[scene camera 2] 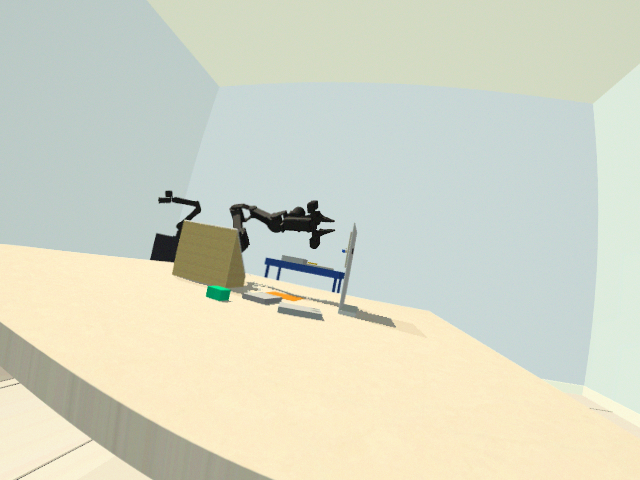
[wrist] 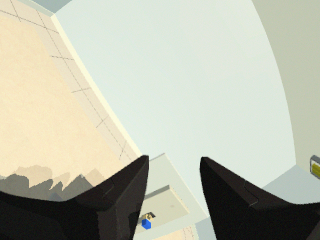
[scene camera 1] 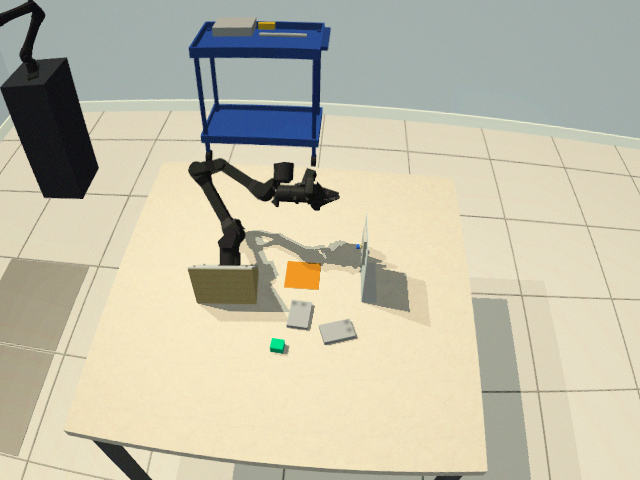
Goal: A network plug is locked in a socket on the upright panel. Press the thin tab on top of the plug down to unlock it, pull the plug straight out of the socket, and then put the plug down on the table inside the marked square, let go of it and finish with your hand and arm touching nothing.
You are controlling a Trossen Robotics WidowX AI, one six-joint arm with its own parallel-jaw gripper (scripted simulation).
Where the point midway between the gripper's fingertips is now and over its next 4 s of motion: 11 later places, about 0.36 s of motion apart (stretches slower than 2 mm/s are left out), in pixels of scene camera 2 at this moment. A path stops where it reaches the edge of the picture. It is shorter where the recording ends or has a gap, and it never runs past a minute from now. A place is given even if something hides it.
My gripper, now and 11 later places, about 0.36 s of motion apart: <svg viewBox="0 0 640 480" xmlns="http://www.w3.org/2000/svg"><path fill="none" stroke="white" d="M334 225L329 233L318 241L312 245L324 247L330 248L334 249L339 250L344 251L345 251L346 251L345 250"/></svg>
